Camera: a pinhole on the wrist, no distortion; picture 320 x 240 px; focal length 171.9 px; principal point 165.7 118.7 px. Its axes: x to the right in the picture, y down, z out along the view. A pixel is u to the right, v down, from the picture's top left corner.
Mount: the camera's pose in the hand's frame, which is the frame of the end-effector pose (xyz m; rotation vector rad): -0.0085 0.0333 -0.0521 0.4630 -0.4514 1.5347
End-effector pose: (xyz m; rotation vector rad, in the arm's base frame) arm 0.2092 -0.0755 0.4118 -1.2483 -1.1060 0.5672
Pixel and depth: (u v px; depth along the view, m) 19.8 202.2 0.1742
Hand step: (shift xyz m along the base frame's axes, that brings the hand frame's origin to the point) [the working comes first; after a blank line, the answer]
In the camera's frame: -0.1479 0.0846 0.1742

-0.0874 -0.1226 0.1434
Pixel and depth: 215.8 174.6 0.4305
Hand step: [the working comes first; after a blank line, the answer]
In the camera's frame: 0.1255 0.1400 0.4305

-0.4153 0.0207 0.0192
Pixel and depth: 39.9 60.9 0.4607
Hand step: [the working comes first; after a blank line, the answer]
In the camera's frame: -0.3371 -0.1549 0.4607

-0.1735 0.0579 0.5113
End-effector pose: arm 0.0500 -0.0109 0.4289 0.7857 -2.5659 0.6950
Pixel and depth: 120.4 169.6 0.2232
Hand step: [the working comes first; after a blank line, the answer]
In the camera's frame: -0.0588 0.0661 0.2232

0.1189 -0.1273 -0.0683
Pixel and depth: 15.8 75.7 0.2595
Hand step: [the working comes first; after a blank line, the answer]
In the camera's frame: -0.2263 -0.0649 0.2595

0.1222 -0.2627 0.0996
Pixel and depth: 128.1 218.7 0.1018
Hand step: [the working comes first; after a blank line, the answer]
In the camera's frame: -0.0223 0.0592 0.1018

0.0727 -0.0143 -0.0337
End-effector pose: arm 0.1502 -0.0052 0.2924 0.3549 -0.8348 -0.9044
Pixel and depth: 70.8 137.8 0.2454
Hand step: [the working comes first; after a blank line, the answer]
In the camera's frame: -0.1355 0.0273 0.2454

-0.1886 -0.0962 -0.0930
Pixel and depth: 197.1 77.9 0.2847
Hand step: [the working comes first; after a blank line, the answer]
In the camera's frame: 0.0520 -0.0676 0.2847

-0.1858 -0.0826 0.1203
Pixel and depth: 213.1 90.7 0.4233
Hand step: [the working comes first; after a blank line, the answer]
In the camera's frame: 0.1167 -0.0689 0.4233

-0.3129 -0.0879 0.2053
